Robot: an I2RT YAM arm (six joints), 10 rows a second.
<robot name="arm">
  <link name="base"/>
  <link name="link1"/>
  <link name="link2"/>
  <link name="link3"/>
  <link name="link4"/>
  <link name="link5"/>
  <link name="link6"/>
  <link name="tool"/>
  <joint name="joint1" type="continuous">
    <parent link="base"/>
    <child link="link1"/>
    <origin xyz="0 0 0.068" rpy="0 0 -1.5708"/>
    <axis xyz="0 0 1"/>
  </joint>
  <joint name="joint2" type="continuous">
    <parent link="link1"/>
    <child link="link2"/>
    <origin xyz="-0.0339 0.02 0.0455" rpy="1.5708 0 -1.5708"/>
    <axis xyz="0 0 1"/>
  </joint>
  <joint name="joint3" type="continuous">
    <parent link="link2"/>
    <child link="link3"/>
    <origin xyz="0.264 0 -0.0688" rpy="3.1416 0 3.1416"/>
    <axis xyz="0 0 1"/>
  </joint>
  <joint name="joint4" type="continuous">
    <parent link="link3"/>
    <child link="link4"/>
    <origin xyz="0.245 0.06 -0.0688" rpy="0 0 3.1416"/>
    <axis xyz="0 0 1"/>
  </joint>
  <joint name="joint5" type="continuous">
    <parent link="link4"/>
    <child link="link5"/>
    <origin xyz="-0.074 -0.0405 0.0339" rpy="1.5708 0 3.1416"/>
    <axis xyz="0 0 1"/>
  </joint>
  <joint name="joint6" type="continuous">
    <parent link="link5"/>
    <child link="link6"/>
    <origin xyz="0.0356 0 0.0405" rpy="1.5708 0 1.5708"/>
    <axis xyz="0 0 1"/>
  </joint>
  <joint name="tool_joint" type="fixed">
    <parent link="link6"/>
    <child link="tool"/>
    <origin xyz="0 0 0" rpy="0 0 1.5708"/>
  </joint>
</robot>
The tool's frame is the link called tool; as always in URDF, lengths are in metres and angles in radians. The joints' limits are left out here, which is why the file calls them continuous.
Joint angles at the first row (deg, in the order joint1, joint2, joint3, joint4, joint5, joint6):
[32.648 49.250 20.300 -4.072 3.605 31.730]
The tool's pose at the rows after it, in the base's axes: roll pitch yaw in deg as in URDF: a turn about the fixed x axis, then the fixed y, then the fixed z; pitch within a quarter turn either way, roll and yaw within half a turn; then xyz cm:
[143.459 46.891 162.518 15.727 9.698 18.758]
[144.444 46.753 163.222 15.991 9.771 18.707]
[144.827 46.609 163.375 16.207 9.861 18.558]
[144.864 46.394 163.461 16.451 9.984 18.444]
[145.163 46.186 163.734 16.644 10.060 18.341]
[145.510 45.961 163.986 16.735 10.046 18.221]
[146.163 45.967 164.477 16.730 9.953 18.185]
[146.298 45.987 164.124 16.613 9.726 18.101]
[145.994 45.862 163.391 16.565 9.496 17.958]
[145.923 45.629 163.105 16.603 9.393 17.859]
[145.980 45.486 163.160 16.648 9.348 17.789]
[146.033 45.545 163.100 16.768 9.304 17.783]
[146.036 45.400 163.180 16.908 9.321 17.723]
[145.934 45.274 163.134 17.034 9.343 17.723]
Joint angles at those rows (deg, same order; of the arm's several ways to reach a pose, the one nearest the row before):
[32.372 50.022 20.632 -3.991 3.697 31.565]
[32.127 51.170 21.082 -3.869 3.690 31.158]
[32.020 52.237 21.181 -3.191 3.742 31.115]
[31.904 53.380 21.355 -2.384 3.515 31.135]
[31.762 54.288 21.534 -1.941 3.341 31.036]
[31.554 54.748 21.532 -1.802 3.167 30.921]
[31.324 54.668 21.532 -2.189 3.141 30.519]
[30.947 54.014 21.118 -2.483 3.247 30.497]
[30.399 53.614 20.615 -2.320 3.083 30.670]
[30.032 53.699 20.454 -2.202 2.857 30.761]
[29.802 53.875 20.393 -2.088 2.614 30.681]
[29.484 54.180 20.476 -1.845 2.474 30.497]
[29.269 54.750 20.570 -1.467 2.175 30.411]
[29.099 55.190 20.742 -1.235 1.935 30.411]

